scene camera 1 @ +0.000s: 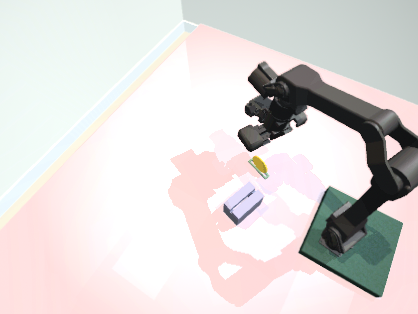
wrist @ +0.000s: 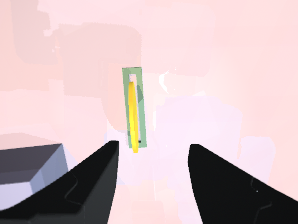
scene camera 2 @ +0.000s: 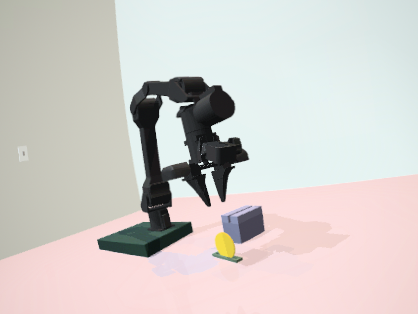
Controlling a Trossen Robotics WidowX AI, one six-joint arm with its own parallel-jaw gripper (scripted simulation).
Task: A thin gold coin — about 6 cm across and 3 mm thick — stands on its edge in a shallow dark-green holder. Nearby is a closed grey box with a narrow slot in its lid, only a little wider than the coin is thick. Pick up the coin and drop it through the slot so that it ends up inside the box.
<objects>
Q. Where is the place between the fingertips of the gripper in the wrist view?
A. At 154, 151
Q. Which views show the gripper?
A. Scene camera 1, the wrist view and scene camera 2: all of them.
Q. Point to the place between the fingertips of the gripper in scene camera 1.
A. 265, 141
</objects>
